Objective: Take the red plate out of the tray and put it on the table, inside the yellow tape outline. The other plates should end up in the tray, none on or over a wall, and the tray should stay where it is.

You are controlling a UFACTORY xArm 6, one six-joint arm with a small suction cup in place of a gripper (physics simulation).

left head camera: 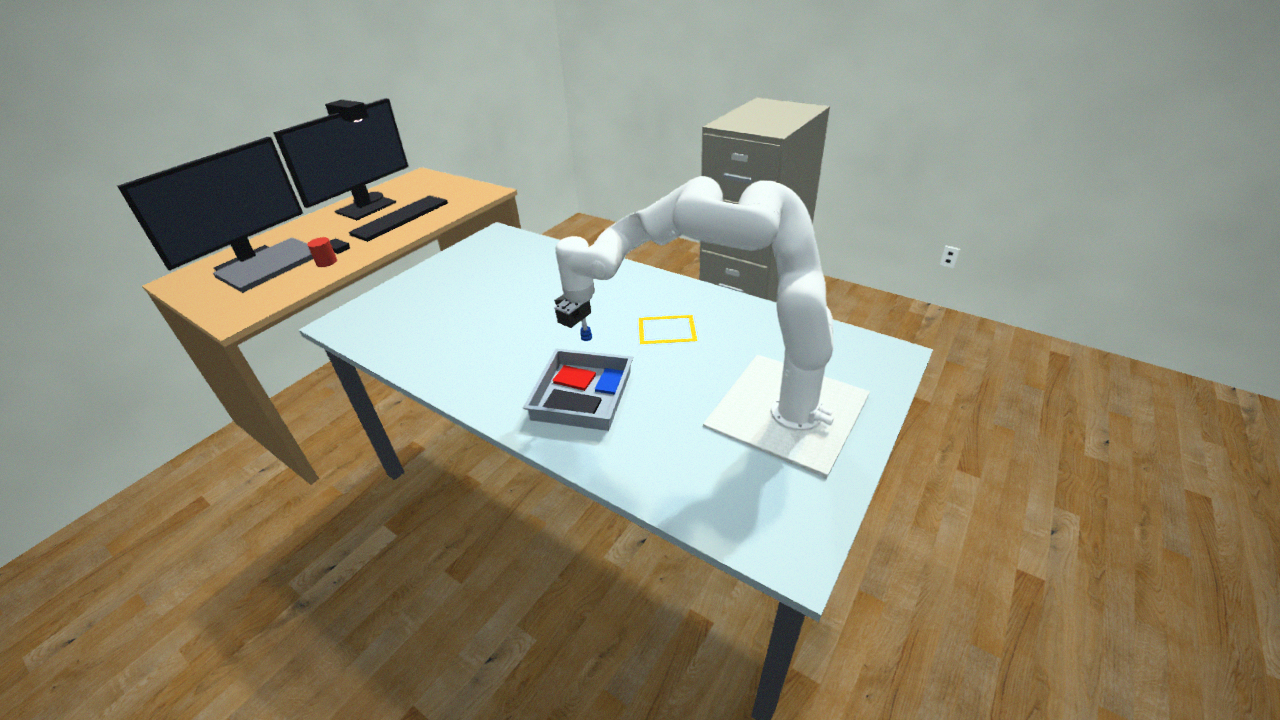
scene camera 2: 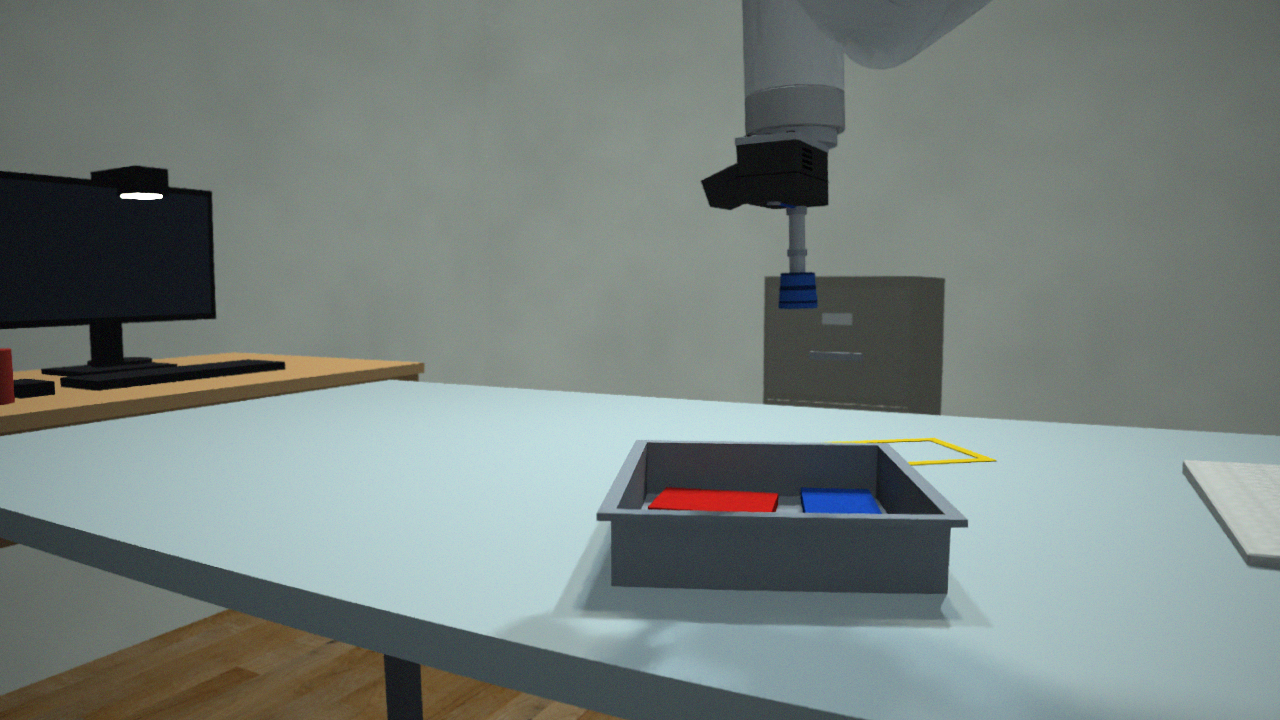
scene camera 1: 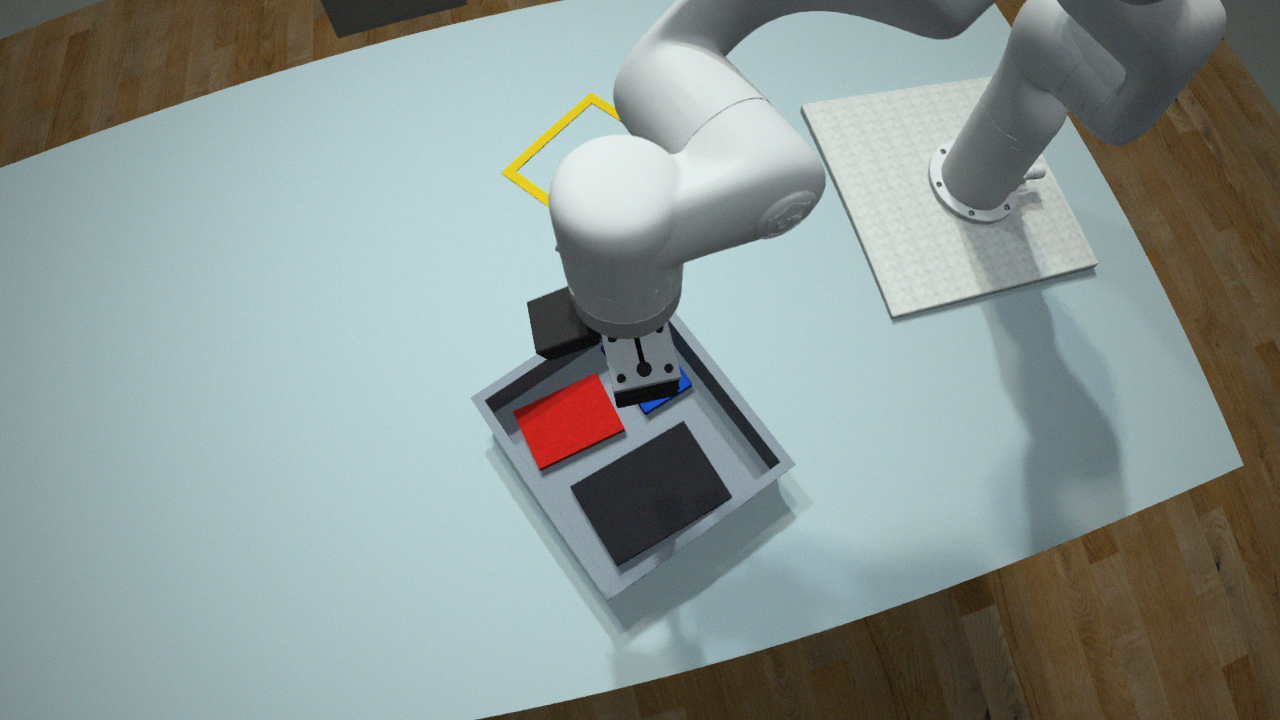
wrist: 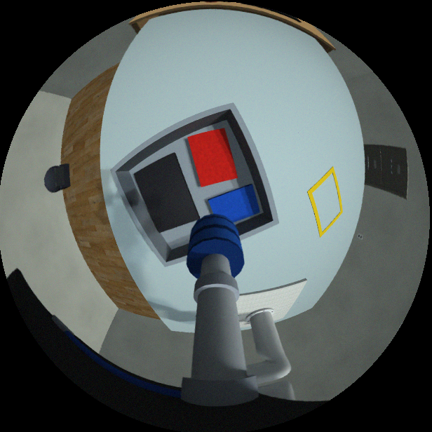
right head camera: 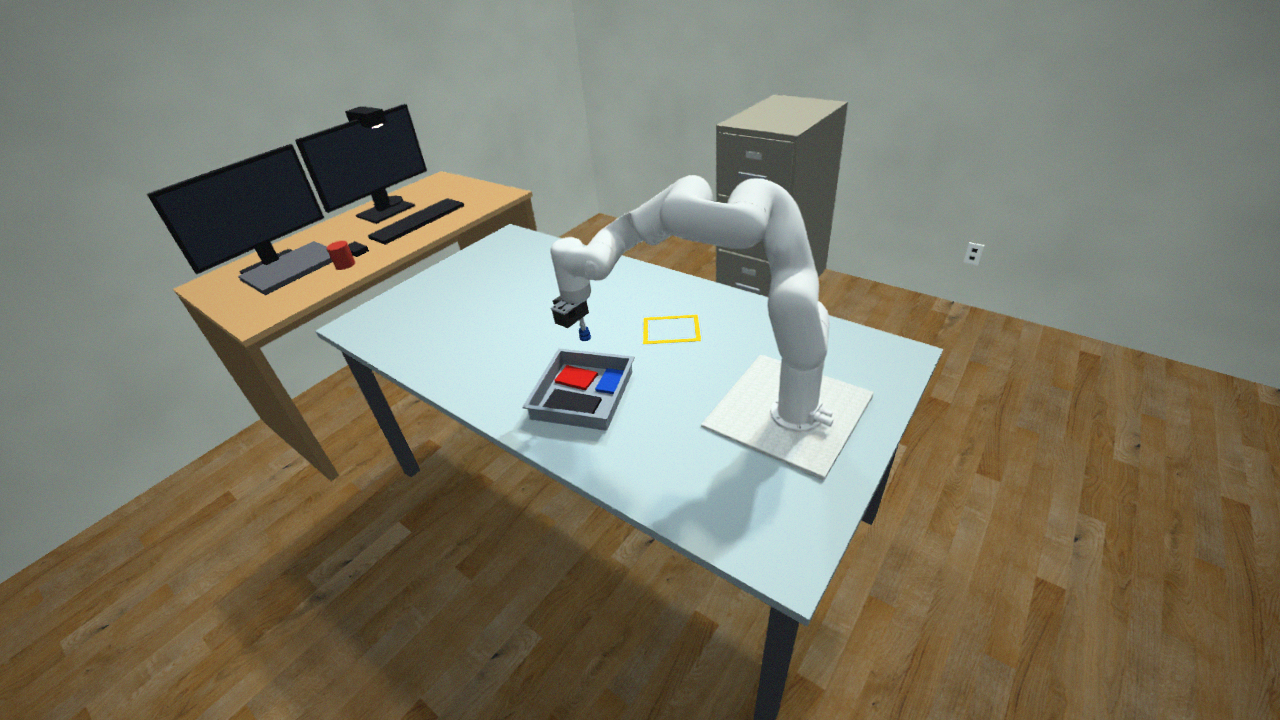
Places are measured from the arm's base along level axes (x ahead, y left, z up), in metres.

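Where they show: hand, tool point: [left head camera: 586, 337] [scene camera 2: 798, 307] [right head camera: 585, 337]; arm's base, link origin: [left head camera: 796, 412] [scene camera 1: 972, 183] [right head camera: 797, 413].
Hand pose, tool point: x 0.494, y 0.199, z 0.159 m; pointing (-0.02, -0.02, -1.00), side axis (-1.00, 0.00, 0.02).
Things, the pixels of their top centre, and the offset from my tool point.
- red plate, top centre: [scene camera 2: 715, 500] [scene camera 1: 568, 420] [left head camera: 574, 376] [right head camera: 575, 376] 0.160 m down, 0.069 m ahead, 0.003 m right
- grey tray, top centre: [scene camera 2: 768, 472] [scene camera 1: 630, 431] [left head camera: 580, 380] [right head camera: 580, 380] 0.123 m down, 0.010 m ahead, 0.033 m left
- blue plate, top centre: [scene camera 2: 839, 501] [scene camera 1: 646, 364] [left head camera: 610, 379] [right head camera: 611, 379] 0.160 m down, 0.024 m back, 0.045 m right
- larger black plate, top centre: [scene camera 1: 651, 492] [left head camera: 570, 404] [right head camera: 570, 404] 0.160 m down, 0.001 m ahead, 0.090 m left
The red plate [left head camera: 573, 377] [right head camera: 575, 377] [scene camera 1: 568, 420] [scene camera 2: 713, 500] [wrist: 212, 157] lies flat in the grey tray [left head camera: 568, 419] [scene camera 1: 559, 514] [scene camera 2: 778, 555]. A blue plate [left head camera: 609, 381] [scene camera 1: 666, 400] [scene camera 2: 839, 501] [wrist: 235, 201] and a larger black plate [left head camera: 572, 401] [scene camera 1: 651, 494] [wrist: 166, 192] lie beside it inside the walls. The black one is hidden in scene camera 2. My suction cup [left head camera: 586, 334] [right head camera: 584, 334] [scene camera 2: 797, 291] [wrist: 215, 240] hangs well above the tray and holds nothing. The arm hides it in scene camera 1. The yellow outline [left head camera: 666, 317] [scene camera 1: 547, 134] [scene camera 2: 962, 449] lies on the table, apart from the tray.
The arm's base stands on a white board [left head camera: 742, 411] [scene camera 1: 872, 214] at the right of the table. A wooden desk [left head camera: 223, 313] with monitors and a red mug [left head camera: 322, 252] stands at the left. A filing cabinet [left head camera: 742, 161] [scene camera 2: 854, 376] stands behind the table.
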